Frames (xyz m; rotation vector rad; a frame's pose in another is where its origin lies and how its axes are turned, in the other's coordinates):
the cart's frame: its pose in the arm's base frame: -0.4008 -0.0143 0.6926 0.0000 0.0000 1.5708
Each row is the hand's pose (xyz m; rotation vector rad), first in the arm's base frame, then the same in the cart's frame.
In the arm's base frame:
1: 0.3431 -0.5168 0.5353 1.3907 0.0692 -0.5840
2: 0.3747 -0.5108 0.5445 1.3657 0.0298 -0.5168
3: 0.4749 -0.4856 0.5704 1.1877 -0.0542 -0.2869
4: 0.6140 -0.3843 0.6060 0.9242 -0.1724 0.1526
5: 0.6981 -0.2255 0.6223 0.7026 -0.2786 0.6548
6: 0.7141 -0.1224 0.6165 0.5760 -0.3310 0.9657
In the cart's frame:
1: -0.5025 -0.7439 -0.1573 1.2268 -1.1105 -1.8393
2: -0.4965 -0.7755 -0.1481 1.1619 -1.1123 -1.7884
3: -0.4713 -0.8757 -0.1222 0.9164 -1.0040 -1.6421
4: -0.3700 -1.0148 -0.0866 0.5743 -0.8378 -1.2940
5: -0.2112 -1.0989 -0.0703 0.3036 -0.7025 -0.8418
6: -0.1081 -1.1149 -0.0761 0.1685 -0.6238 -0.5501

